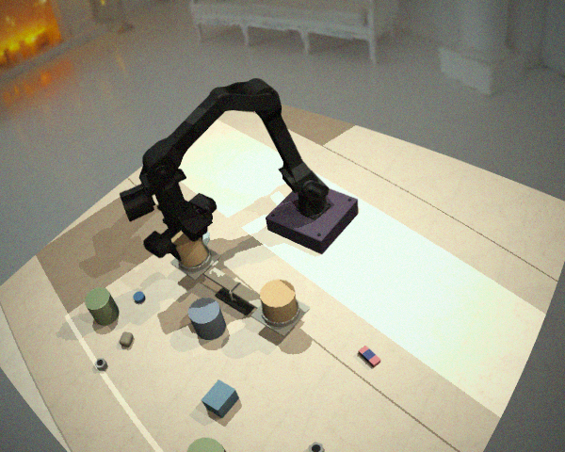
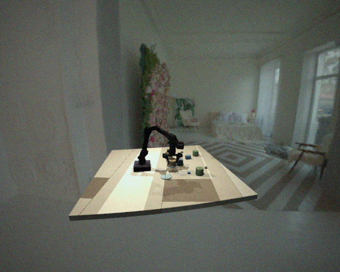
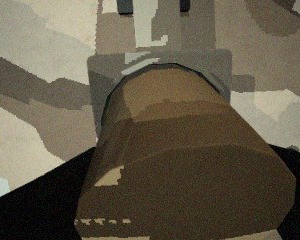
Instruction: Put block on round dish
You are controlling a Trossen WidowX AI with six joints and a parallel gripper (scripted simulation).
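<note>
My gripper tip is 1 cm to the right of the grey block and 1 cm above it. From my gripper tip the other things lie so: blue disc (15 cm ahead, 5 cm to the right, 8 cm below); then blue cylinder (8 cm ahead, 13 cm to the left, 5 cm below); then round dish (6 cm behind, 11 cm to the right, 8 cm below).
</note>
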